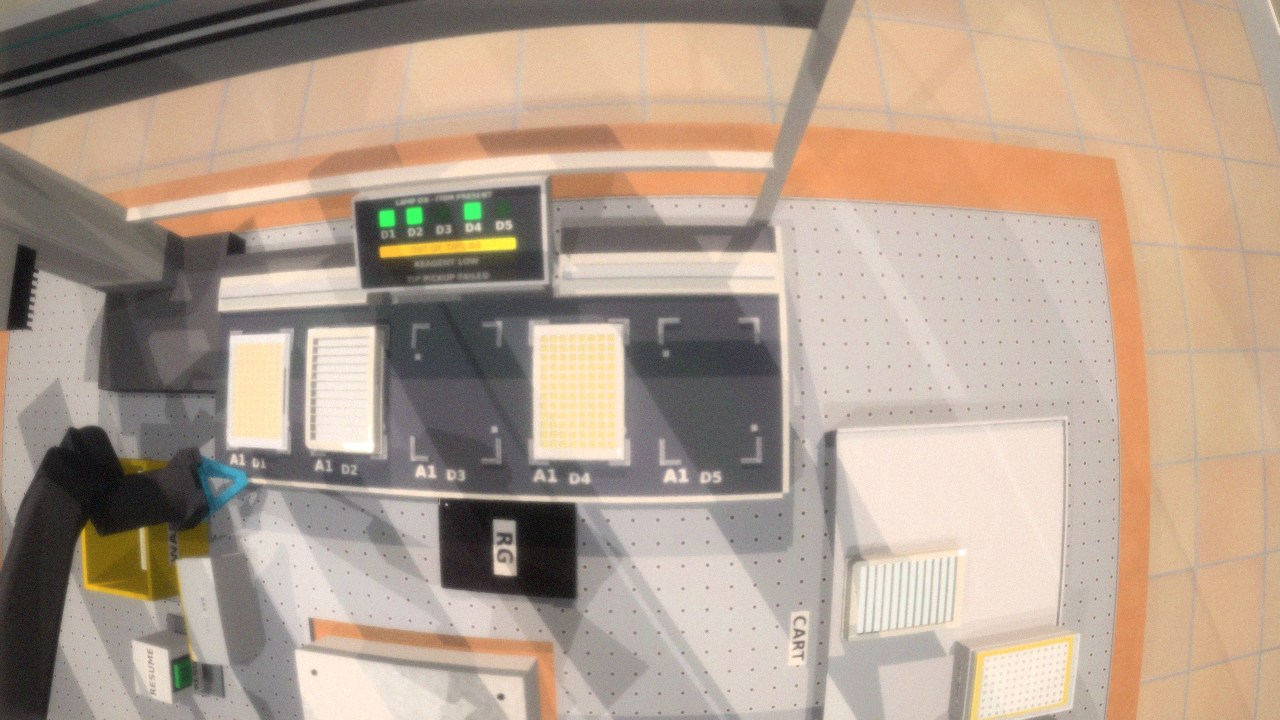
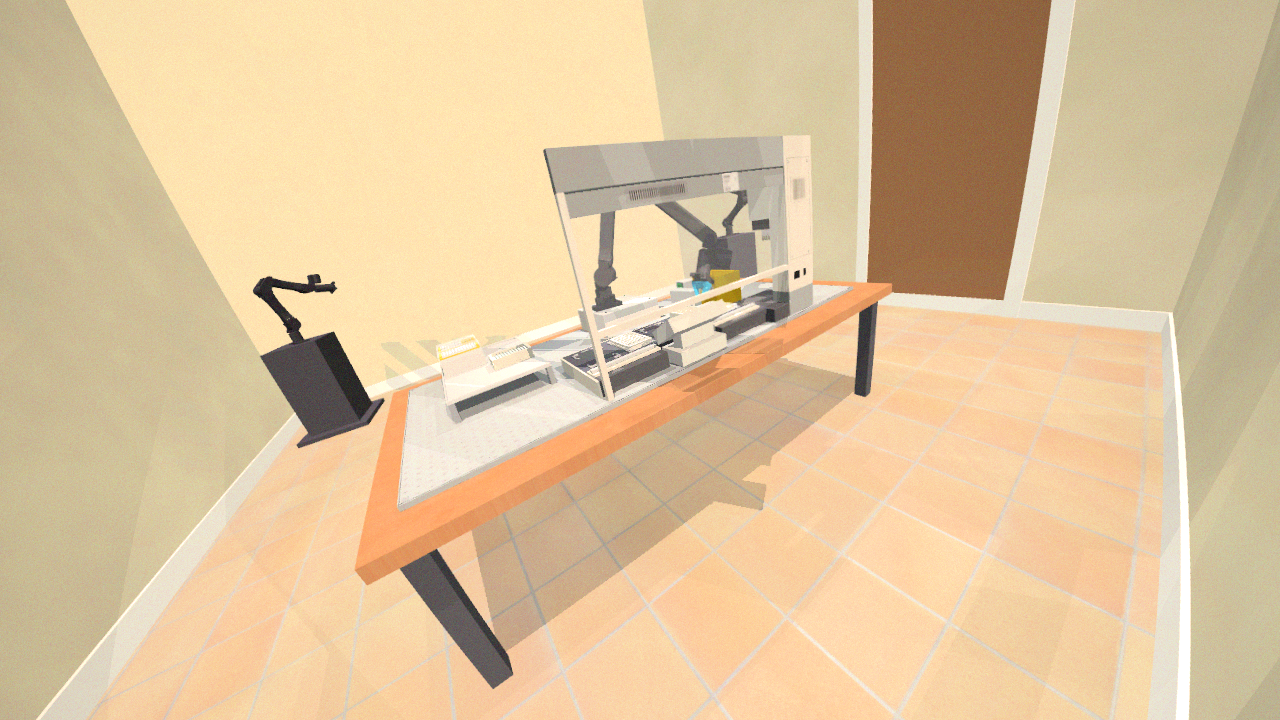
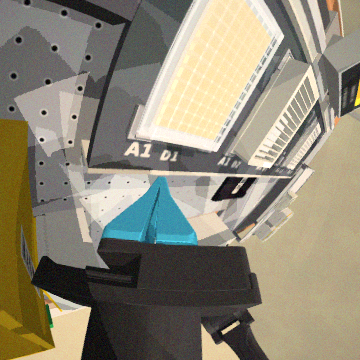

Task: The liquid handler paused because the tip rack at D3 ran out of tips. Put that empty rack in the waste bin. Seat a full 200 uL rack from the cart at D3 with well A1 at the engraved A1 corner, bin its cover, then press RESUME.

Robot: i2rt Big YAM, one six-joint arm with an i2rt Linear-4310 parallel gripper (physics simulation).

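Frame: origin at the arm's base, x ahead, y left, z up, level; millimetres.
Where they show: gripper, between the fingertips: point(image 1: 246, 478) point(image 3: 161, 181).
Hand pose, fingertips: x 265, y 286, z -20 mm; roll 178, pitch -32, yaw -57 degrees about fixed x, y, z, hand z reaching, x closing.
Each offset is from my fingertips to the top centre of the thing. "pt": to the spot under its first point.
My gripper point(image 1: 244, 480) point(image 2: 700, 288) point(image 3: 161, 181) is shut and empty, its blue fingertips together just in front of the deck near D1. The yellow waste bin @[dx -92, dy +154, dz +72 mm] point(image 1: 116, 574) point(image 3: 15, 225) is beside and partly under the arm; a thin pale edge shows inside, too little to identify. Slot D3 @[pt dx +135, dy -242, dz -16 mm] point(image 1: 456, 394) holds no rack. On the cart @[dx -52, dy -786, dz +4 mm] point(image 1: 948, 488) are a rack with pale blue stripes @[dx -8, dy -712, dz +29 mm] point(image 1: 904, 595) and a yellow-edged rack @[dx -96, dy -861, dz +68 mm] point(image 1: 1023, 677); their labels and any cover cannot be read. The green RESUME button @[pt dx -257, dy +72, dz +25 mm] point(image 1: 181, 672) is on a white box below the bin.
A yellow-welled plate @[dx +100, dy +4, dz -2 mm] point(image 1: 259, 391) point(image 3: 210, 75) is at D1, a white slotted item @[dx +119, dy -118, dz +15 mm] point(image 1: 342, 389) point(image 3: 282, 115) at D2, and a yellow-welled rack @[dx +154, dy -364, dz -2 mm] point(image 1: 579, 391) at D4. The status display @[pt dx +249, dy -231, dz +36 mm] point(image 1: 452, 268) stands behind the deck. A black RG block @[dx -14, dy -304, dz -48 mm] point(image 1: 546, 550) and a grey box @[dx -170, dy +45, dz +23 mm] point(image 1: 213, 608) lie in front.
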